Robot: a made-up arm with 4 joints. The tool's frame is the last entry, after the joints. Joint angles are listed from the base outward. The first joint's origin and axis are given. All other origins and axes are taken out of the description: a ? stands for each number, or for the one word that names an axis. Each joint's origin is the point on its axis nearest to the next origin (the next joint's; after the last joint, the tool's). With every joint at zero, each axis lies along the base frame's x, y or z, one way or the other. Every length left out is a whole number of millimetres.
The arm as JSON. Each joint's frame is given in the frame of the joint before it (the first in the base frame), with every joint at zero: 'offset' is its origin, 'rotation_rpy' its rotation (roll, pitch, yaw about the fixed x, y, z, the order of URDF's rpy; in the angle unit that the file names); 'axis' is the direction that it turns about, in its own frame. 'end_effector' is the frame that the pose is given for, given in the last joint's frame.
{
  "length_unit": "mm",
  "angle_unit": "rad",
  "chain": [
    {
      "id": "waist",
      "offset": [
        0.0,
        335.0,
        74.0
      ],
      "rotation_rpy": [
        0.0,
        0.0,
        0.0
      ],
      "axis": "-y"
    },
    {
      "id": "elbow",
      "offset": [
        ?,
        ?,
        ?
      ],
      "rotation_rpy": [
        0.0,
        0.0,
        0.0
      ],
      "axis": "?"
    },
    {
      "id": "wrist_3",
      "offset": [
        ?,
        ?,
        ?
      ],
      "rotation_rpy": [
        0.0,
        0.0,
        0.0
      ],
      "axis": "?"
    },
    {
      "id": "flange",
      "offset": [
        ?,
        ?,
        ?
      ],
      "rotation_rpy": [
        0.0,
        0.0,
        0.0
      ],
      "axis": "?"
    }
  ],
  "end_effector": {
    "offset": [
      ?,
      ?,
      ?
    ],
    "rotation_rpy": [
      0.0,
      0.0,
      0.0
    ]
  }
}
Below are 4 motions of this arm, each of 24 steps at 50 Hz.
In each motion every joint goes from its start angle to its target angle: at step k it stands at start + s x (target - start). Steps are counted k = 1, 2, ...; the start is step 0. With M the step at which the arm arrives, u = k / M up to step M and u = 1 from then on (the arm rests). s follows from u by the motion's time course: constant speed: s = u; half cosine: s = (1 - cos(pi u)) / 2; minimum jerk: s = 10 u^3 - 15 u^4 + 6 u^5.
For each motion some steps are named. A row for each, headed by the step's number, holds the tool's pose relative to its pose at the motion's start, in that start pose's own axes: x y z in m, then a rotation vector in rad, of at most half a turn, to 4 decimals.
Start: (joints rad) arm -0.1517 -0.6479 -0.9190 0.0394
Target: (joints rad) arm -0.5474 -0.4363 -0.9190 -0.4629
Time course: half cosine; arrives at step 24
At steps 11, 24:
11: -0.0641 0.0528 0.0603 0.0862 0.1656 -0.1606
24: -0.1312 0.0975 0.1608 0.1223 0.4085 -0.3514

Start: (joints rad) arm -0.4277 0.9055 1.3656 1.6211
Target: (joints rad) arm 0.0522 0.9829 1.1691 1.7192
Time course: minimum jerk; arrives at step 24
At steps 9, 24:
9: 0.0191 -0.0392 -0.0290 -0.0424 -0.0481 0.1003
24: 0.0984 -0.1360 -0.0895 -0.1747 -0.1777 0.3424

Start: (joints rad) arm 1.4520 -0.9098 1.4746 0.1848
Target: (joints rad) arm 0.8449 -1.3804 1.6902 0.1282
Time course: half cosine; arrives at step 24
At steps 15, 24:
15: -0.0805 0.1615 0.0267 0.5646 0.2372 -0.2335
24: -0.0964 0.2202 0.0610 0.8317 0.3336 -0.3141

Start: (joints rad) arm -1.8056 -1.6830 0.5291 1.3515
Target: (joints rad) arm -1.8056 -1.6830 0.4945 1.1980
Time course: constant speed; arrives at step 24
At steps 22, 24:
22: -0.0113 0.0185 0.0043 -0.0091 0.0304 -0.1407
24: -0.0122 0.0202 0.0048 -0.0101 0.0331 -0.1535

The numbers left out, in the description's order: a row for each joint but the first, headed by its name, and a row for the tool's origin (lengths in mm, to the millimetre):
elbow: xyz 57.0 0.0 -225.0, axis -z
wrist_3: xyz -132.0 3.0 0.0, axis +x
flange: xyz 0.0 12.0 -194.0, axis +z
tool: xyz -138.0 -48.0 0.0

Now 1 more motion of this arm.
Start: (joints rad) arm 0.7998 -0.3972 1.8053 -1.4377
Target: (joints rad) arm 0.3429 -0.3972 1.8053 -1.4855
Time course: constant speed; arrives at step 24
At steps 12, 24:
12: -0.0424 0.0049 -0.0115 0.0593 0.0818 -0.2288
24: -0.0828 0.0189 -0.0189 0.1168 0.1653 -0.4574

